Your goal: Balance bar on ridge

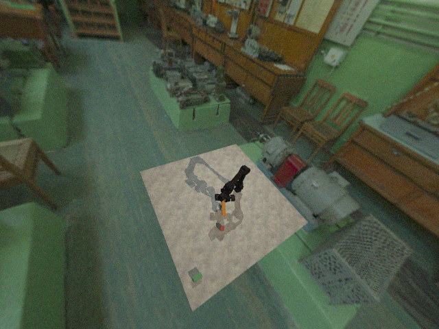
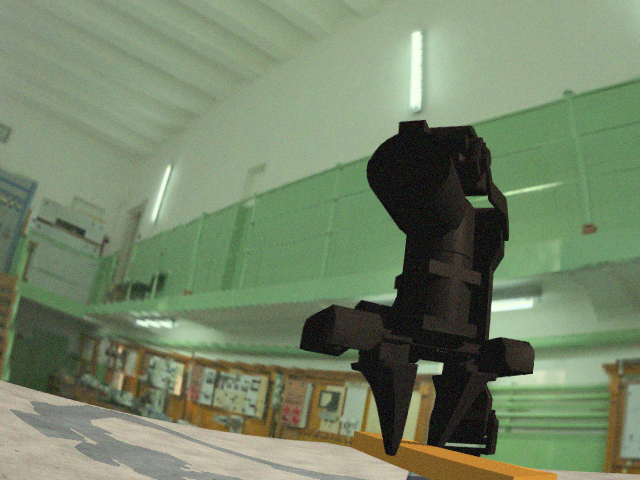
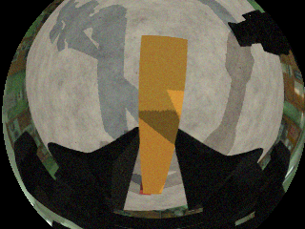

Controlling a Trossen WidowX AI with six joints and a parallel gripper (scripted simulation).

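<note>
Right now the orange bar is 1 cm ahead of my gripper tip and 2 cm to the left of it. The rest, counted from my gripper tip: red ball: 12 cm ahead, 20 cm to the left, 6 cm below.
</note>
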